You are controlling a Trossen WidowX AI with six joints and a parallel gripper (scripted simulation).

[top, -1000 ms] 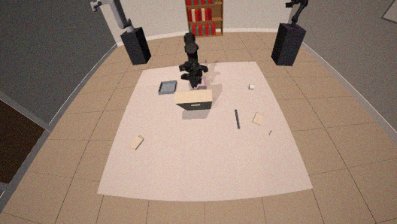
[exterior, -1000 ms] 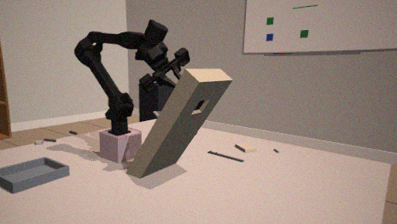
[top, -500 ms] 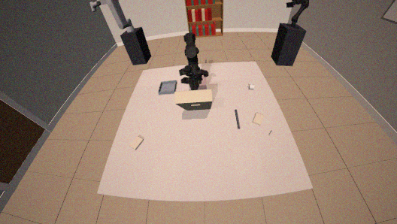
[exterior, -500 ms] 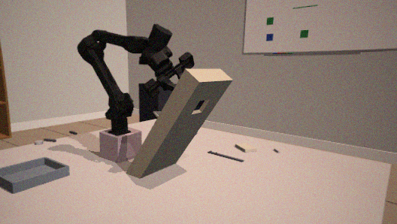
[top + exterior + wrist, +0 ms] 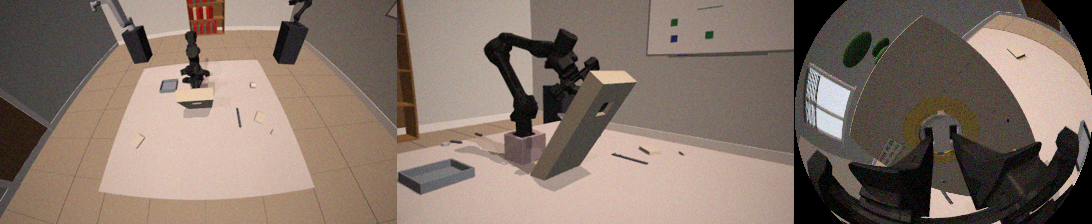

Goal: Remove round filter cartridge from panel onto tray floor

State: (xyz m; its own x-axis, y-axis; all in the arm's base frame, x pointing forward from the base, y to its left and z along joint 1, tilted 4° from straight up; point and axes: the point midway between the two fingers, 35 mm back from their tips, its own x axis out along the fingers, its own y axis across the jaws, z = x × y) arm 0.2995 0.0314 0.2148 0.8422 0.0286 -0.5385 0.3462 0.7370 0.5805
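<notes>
Right now my gripper tip is 20 mm short of the round filter cartridge and 10 mm above it. Round my gripper tip: grey tray 380 mm behind, 310 mm to the right, 280 mm below.
</notes>
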